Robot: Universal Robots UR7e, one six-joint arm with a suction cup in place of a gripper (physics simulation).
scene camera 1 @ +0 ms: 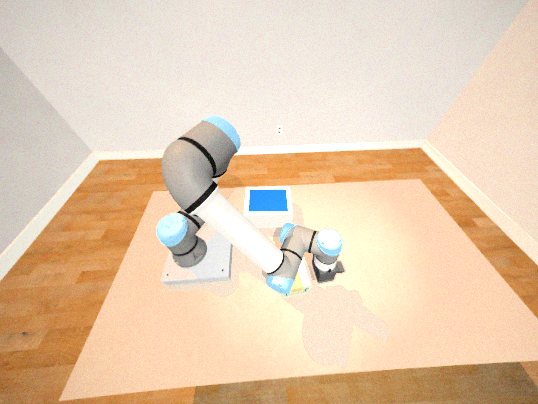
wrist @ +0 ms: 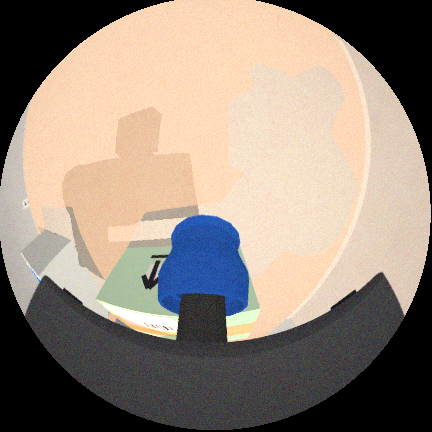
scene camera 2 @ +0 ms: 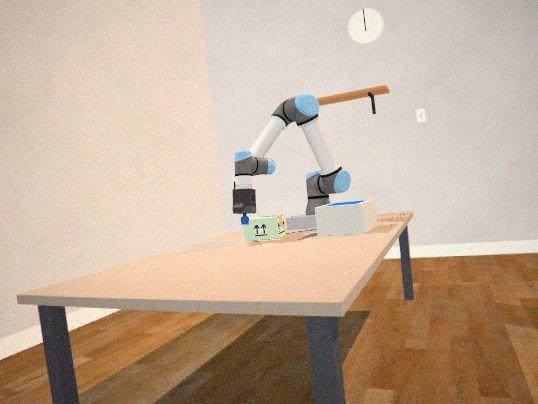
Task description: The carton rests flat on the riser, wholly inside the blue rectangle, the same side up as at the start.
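Seen in the pictures: end effector, tool point: (wrist: 204,244) (scene camera 2: 244,224); arm's base, origin of the base link: (scene camera 1: 190,251).
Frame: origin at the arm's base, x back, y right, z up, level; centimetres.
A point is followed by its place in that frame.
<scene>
The carton (scene camera 1: 300,287) @(x -46.8, y 23.1, z 3.9 cm) (scene camera 2: 263,228) @(x -50.8, y 13.5, z -0.6 cm) (wrist: 128,278) @(x -50.5, y 10.5, z 0.3 cm) rests flat on the table, and its pale green side with two black arrows faces scene camera 2. In scene camera 1 the arm's wrist hides most of it. My blue suction cup (scene camera 2: 245,220) (wrist: 203,257) points straight down at the top corner of that arrow side. It sits in front of the arrow side, not on the top face, and holds nothing. The white riser (scene camera 1: 246,208) @(x -27.7, y -17.3, z 6.5 cm) (scene camera 2: 343,222) @(x -52.1, y -21.9, z -0.5 cm) stands beyond the carton. The blue rectangle (scene camera 1: 267,199) @(x -39.2, y -22.0, z 6.5 cm) (scene camera 2: 343,204) @(x -43.8, y -21.2, z 6.3 cm) on its top is bare.
The arm's grey base plate (scene camera 1: 219,260) @(x -13.7, y 6.2, z 0.5 cm) (scene camera 2: 301,222) @(x -18.3, y 5.4, z -2.2 cm) lies between the carton and the riser's side. The white forearm (scene camera 1: 243,236) @(x -28.3, y 19.4, z 42.6 cm) slopes low over the table, left of the carton. The table edge (wrist: 365,160) @(x -64.3, y 49.8, z -5.3 cm) runs past on the right in the wrist view.
</scene>
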